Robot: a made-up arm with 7 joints.
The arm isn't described. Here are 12 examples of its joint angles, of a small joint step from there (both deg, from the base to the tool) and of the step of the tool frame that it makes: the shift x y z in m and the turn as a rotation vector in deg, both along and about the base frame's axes.
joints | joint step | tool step
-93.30 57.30 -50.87 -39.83 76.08 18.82 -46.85 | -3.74 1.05 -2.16 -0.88 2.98 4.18 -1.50 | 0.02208 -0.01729 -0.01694 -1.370 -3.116 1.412
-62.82 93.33 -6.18 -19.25 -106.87 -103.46 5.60 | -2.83 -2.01 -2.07 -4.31 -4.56 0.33 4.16 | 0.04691 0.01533 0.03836 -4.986 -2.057 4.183
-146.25 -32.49 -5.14 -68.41 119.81 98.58 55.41 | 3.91 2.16 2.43 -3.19 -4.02 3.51 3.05 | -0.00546 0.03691 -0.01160 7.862 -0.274 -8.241
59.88 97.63 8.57 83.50 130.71 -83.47 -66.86 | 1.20 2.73 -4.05 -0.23 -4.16 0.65 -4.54 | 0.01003 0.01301 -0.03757 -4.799 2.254 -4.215
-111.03 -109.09 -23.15 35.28 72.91 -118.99 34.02 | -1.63 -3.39 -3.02 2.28 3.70 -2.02 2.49 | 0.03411 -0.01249 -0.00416 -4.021 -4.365 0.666
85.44 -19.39 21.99 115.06 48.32 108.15 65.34 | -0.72 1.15 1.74 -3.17 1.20 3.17 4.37 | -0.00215 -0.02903 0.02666 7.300 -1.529 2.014
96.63 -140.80 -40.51 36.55 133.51 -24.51 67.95 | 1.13 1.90 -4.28 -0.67 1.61 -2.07 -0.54 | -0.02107 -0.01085 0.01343 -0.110 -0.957 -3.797
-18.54 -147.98 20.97 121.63 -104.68 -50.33 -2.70 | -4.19 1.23 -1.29 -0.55 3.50 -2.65 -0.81 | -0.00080 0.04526 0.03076 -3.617 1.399 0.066
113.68 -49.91 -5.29 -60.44 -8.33 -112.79 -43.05 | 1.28 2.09 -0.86 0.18 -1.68 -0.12 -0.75 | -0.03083 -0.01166 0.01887 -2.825 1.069 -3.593
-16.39 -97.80 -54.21 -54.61 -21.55 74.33 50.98 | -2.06 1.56 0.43 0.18 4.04 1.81 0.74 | 0.03051 0.05411 0.00543 3.692 -1.764 4.924
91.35 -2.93 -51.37 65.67 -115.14 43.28 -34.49 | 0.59 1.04 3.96 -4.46 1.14 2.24 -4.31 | -0.00610 0.02543 0.03597 4.840 4.062 1.047
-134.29 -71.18 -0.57 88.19 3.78 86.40 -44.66 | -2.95 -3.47 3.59 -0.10 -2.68 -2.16 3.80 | 0.01774 -0.02322 0.00422 -3.892 -2.070 7.487
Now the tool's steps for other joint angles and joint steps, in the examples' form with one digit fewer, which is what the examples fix.
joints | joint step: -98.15 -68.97 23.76 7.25 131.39 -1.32 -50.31 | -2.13 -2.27 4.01 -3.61 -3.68 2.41 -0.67
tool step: -0.0081 -0.0171 -0.0109 -2.77 -1.57 1.22
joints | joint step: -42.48 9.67 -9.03 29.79 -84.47 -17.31 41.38 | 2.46 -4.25 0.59 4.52 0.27 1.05 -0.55
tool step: -0.0173 0.0075 0.0145 0.15 -0.16 -3.51
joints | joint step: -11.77 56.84 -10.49 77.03 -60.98 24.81 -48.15 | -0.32 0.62 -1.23 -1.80 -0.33 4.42 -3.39
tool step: -0.0046 -0.0099 0.0068 0.00 2.75 -0.10
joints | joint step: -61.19 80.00 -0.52 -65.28 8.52 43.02 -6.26 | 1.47 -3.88 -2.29 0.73 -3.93 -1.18 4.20
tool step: -0.0005 -0.0497 0.0435 -3.42 5.23 5.60
